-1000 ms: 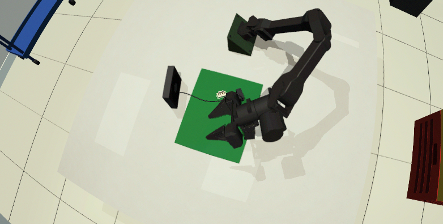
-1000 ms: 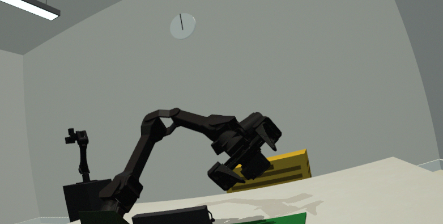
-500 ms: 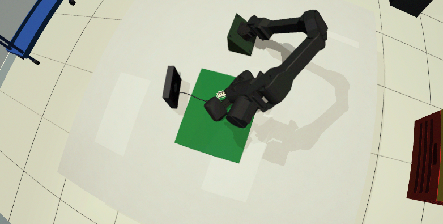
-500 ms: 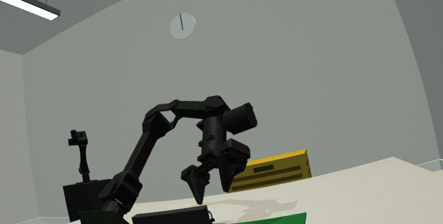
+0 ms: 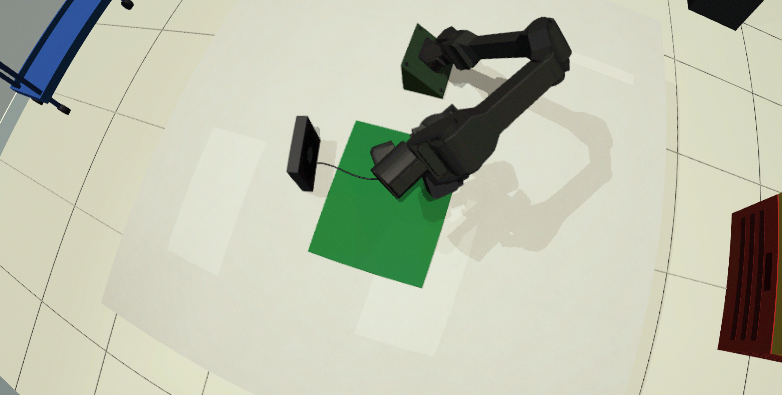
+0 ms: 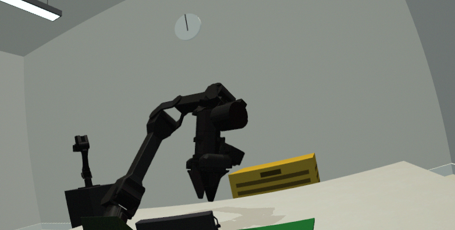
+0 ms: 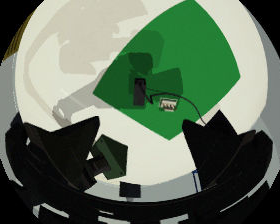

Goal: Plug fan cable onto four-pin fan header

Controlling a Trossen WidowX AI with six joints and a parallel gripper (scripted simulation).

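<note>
Right now the black plug is 10 mm behind my gripper tip and 80 mm below it. Also, from my gripper tip: black fan: 50 mm ahead, 220 mm to the right, 40 mm below; green board: 80 mm ahead, 50 mm to the right, 120 mm below; four-pin fan header: 10 mm ahead, 70 mm to the right, 100 mm below.
</note>
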